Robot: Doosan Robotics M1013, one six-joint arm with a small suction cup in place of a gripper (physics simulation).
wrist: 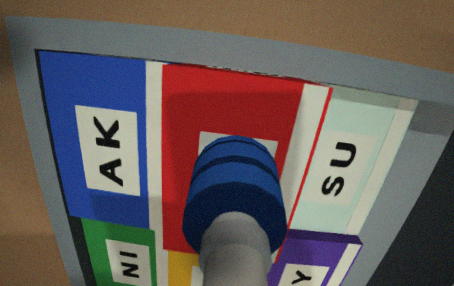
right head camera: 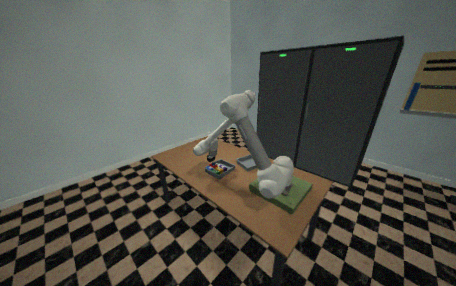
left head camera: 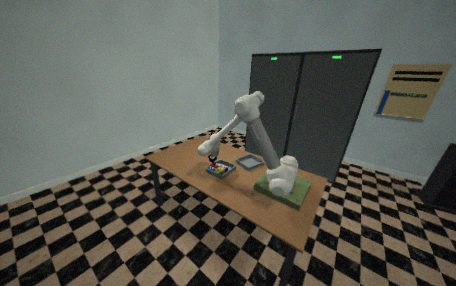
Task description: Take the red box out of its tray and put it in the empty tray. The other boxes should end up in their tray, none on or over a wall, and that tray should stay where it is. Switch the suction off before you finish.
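Frame: origin at the arm's base, x ahead, y left, z up, level; metres.
Seen in the pictures: hand, tool point: [wrist: 234, 161] [right head camera: 213, 165] [left head camera: 214, 165].
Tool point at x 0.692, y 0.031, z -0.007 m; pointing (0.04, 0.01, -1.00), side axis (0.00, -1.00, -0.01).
Note:
Pixels of each thing's top centre, then the offset from my tool point to it. "spot": a spot on its surface instead. Level surfaces: height alone.
- red box, top centre: [wrist: 231, 185] [right head camera: 213, 164] dy +0.001, dx -0.005, dz +0.010 m
- yellow box, surface spot: [wrist: 180, 261] spot: dy +0.029, dx -0.060, dz -0.001 m
- blue box, top centre: [wrist: 109, 153] dy +0.054, dx +0.002, dz -0.002 m
- pale box, top centre: [wrist: 338, 170] dy -0.051, dx -0.013, dz -0.015 m
- green box, top centre: [wrist: 129, 265] dy +0.065, dx -0.077, dz -0.009 m
- purple box, surface spot: [wrist: 320, 244] spot: dy -0.047, dx -0.055, dz -0.009 m
- empty tray, top centre: [right head camera: 250, 160] [left head camera: 250, 160] dy -0.305, dx -0.280, dz -0.001 m
- wooden table, surface height: dz -0.051 m
My suction cup [left head camera: 212, 159] [right head camera: 211, 159] [wrist: 235, 155] is on the lid of the red box [left head camera: 213, 165] [right head camera: 213, 165] [wrist: 230, 107] and holds it. In the wrist view the red box looks slightly raised above its neighbours and overlaps the yellow box [wrist: 180, 261]. It is still over its grey tray [left head camera: 229, 173] [right head camera: 227, 173] [wrist: 200, 42], close to one wall. A blue box [wrist: 55, 90], a pale box [wrist: 367, 120], a green box [wrist: 95, 237] and a purple box [wrist: 320, 244] lie in that tray. The empty tray [left head camera: 250, 161] [right head camera: 245, 161] stands beside it.
The wooden table [left head camera: 225, 191] [right head camera: 225, 192] carries both trays. The green base plate [left head camera: 299, 197] [right head camera: 292, 201] with the arm's base stands at the table's right part. The empty tray lies between the box tray and the base. Dark cabinets [left head camera: 327, 110] [right head camera: 340, 105] stand behind.

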